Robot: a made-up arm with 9 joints. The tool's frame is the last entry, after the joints. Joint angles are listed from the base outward. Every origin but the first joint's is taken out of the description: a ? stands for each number. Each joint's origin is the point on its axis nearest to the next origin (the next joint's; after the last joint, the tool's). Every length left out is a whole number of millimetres.
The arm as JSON. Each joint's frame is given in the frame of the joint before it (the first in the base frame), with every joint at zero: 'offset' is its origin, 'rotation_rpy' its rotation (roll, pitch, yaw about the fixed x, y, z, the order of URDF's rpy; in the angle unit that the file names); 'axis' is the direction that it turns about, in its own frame. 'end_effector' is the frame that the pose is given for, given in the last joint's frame.
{
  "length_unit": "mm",
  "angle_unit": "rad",
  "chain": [
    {
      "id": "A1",
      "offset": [
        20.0,
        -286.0,
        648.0
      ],
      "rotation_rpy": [
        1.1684,
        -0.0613,
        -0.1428
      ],
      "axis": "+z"
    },
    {
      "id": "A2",
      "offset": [
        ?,
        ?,
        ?
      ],
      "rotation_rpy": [
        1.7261,
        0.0,
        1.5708
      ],
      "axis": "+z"
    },
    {
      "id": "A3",
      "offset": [
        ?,
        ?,
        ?
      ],
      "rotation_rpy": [
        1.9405,
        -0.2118,
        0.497
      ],
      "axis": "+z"
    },
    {
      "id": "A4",
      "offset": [
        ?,
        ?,
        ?
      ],
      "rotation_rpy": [
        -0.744,
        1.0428,
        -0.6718
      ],
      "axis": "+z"
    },
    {
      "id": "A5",
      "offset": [
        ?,
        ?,
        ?
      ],
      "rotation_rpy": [
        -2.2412,
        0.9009,
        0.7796
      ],
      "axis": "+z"
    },
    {
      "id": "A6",
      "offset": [
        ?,
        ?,
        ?
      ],
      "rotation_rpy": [
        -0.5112,
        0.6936,
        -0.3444
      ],
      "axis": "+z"
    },
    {
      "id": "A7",
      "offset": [
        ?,
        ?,
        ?
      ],
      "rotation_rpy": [
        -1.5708,
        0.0,
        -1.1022
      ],
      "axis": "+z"
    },
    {
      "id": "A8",
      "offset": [
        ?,
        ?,
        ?
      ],
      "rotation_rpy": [
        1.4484,
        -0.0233,
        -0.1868
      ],
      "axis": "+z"
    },
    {
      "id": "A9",
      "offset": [
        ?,
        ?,
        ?
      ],
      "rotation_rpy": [
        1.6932,
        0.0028,
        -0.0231
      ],
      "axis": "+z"
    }
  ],
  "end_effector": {
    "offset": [
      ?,
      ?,
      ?
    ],
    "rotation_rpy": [
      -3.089,
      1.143,
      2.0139
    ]
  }
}
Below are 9 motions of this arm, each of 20 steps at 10 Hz.
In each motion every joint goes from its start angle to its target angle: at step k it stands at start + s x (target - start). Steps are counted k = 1, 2, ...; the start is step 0. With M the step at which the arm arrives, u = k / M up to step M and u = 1 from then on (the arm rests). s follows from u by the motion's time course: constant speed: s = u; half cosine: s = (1 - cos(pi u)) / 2; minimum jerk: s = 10 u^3 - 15 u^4 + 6 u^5.
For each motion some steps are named. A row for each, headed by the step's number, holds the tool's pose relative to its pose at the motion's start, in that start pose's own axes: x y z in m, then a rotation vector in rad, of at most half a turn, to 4 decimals.
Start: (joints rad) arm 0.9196 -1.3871 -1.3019 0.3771 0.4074 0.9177 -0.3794 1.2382 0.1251
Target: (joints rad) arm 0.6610 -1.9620 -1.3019 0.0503 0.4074 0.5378 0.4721 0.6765 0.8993
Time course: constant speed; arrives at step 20
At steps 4, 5, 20:
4: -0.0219 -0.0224 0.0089 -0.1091 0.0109 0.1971
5: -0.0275 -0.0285 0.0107 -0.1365 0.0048 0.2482
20: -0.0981 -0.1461 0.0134 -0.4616 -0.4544 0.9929

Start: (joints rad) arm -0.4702 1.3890 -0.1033 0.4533 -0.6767 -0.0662 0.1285 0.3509 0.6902
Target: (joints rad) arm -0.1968 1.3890 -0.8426 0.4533 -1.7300 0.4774 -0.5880 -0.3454 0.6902
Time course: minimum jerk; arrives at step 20
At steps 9, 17, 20:
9: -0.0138 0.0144 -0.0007 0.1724 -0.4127 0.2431
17: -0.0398 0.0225 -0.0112 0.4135 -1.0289 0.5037
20: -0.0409 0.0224 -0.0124 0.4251 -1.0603 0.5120

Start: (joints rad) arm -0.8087 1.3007 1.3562 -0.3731 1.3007 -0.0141 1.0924 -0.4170 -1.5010
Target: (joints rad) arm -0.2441 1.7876 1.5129 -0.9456 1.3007 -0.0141 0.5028 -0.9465 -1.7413
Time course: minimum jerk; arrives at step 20
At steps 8, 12, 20:
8: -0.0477 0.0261 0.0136 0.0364 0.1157 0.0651
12: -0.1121 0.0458 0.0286 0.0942 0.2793 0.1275
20: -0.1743 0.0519 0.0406 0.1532 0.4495 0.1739

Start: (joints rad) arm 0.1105 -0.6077 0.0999 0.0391 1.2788 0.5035 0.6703 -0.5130 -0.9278
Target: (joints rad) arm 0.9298 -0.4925 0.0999 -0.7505 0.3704 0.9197 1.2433 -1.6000 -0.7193
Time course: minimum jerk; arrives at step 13
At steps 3, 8, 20:
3: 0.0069 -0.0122 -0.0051 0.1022 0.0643 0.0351
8: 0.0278 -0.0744 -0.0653 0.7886 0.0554 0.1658
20: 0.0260 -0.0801 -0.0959 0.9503 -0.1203 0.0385

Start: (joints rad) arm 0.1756 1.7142 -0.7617 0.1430 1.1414 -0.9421 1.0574 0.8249 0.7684
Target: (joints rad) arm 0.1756 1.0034 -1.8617 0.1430 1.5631 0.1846 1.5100 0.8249 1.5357
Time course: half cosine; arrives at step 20
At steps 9, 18, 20:
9: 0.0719 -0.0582 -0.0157 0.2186 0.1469 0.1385
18: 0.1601 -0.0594 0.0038 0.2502 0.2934 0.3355
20: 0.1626 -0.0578 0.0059 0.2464 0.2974 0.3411

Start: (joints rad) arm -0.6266 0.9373 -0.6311 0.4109 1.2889 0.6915 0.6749 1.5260 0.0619
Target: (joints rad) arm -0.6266 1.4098 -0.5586 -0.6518 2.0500 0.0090 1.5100 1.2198 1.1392
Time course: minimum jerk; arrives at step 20
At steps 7, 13, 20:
7: -0.0013 0.0006 -0.0096 -0.2591 -0.1174 -0.2242
13: -0.0136 0.0003 -0.0493 -0.7930 -0.2438 -0.8961
20: -0.0163 -0.0004 -0.0741 -0.9664 -0.1836 -1.2449

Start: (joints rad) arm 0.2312 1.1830 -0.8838 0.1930 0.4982 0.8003 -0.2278 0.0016 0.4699
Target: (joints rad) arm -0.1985 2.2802 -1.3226 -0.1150 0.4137 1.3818 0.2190 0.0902 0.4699
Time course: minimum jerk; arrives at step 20
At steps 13, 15, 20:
13: 0.1693 0.1623 -0.2116 -0.3915 1.5593 0.1093
15: 0.1627 0.1773 -0.2653 -0.5141 1.8075 0.0510
20: 0.1499 0.1846 -0.3058 -0.6301 1.9886 -0.0113

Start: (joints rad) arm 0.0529 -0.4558 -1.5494 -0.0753 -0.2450 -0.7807 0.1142 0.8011 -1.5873
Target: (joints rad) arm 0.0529 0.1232 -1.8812 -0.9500 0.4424 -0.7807 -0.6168 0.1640 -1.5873
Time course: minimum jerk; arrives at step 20
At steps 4, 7, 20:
4: -0.0051 -0.0047 0.0176 -0.0348 -0.0842 0.0025
7: -0.0297 -0.0220 0.0663 -0.1417 -0.3302 -0.0490
20: -0.2113 -0.1000 0.1211 -0.1042 -0.9016 -1.0292

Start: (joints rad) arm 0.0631 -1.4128 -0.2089 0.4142 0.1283 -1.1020 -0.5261 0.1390 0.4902
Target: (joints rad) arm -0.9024 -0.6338 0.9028 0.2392 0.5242 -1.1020 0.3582 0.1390 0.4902
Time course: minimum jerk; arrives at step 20
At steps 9, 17, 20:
9: 0.0564 0.0738 0.0845 -0.1811 -0.0916 0.8136
17: -0.0442 0.2359 0.2042 -0.8690 -0.1473 1.5448
20: -0.0549 0.2423 0.2068 -0.9095 -0.1519 1.5629

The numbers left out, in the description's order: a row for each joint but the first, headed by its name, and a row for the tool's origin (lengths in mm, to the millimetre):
A2: 81.0 -115.0 0.0
A3: -33.0 86.0 0.0
A4: 205.0 -59.0 0.0
A5: 25.0 8.0 0.0
A6: 4.0 65.0 0.0
A7: 37.0 28.0 0.0
A8: -9.0 -24.0 0.0
A9: 47.0 4.0 0.0
tool: -4.0 -15.0 0.0

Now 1 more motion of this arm.
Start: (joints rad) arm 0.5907 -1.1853 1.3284 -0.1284 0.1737 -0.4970 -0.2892 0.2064 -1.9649
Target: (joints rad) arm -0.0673 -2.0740 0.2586 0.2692 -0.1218 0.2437 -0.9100 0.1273 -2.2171
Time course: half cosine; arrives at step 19
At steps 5, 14, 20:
5: -0.0290 -0.0118 0.0179 -0.0021 -0.1205 0.0297
14: -0.1712 -0.0758 0.0599 0.1285 -0.5153 0.3434
20: -0.1975 -0.0973 0.0619 0.1860 -0.5543 0.4594

